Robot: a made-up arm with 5 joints.
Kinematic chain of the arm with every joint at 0, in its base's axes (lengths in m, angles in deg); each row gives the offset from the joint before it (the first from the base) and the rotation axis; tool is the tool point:
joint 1: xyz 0 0 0.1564 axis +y
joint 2: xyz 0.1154 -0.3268 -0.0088 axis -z
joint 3: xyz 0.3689 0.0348 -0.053 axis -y
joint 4: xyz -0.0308 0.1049 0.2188 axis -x
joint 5: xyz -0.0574 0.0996 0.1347 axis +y
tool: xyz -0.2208 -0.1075 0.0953
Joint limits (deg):
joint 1: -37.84..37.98
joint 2: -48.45..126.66
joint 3: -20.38..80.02
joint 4: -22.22..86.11
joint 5: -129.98..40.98
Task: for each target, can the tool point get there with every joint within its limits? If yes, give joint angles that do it. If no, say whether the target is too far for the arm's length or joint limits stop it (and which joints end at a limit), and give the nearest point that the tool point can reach.
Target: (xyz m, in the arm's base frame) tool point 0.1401 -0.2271 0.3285
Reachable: yes | joints -32.14 63.40 24.80 -1.82 -37.34
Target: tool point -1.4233 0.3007 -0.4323
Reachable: no: too far | nearest point -0.2942 -0.0020 -0.0024 | short by 1.246 m
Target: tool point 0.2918 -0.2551 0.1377
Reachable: yes | joints 24.71 2.66 2.43 48.57 -83.58
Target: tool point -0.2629 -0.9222 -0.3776
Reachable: no: joint limits stop it (at a limit: joint 1, joint 2, joint 3, joint 4) | nearest point 0.0381 -0.5726 -0.3071 | short by 0.467 m
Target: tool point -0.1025 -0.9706 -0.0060
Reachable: no: joint limits stop it (at a limit: joint 1, joint 2, joint 3, joint 5) | nearest point -0.0388 -0.7297 0.2025 | short by 0.325 m
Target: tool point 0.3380 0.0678 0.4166
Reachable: yes | joints 17.88 -1.15 -2.07 55.09 24.55
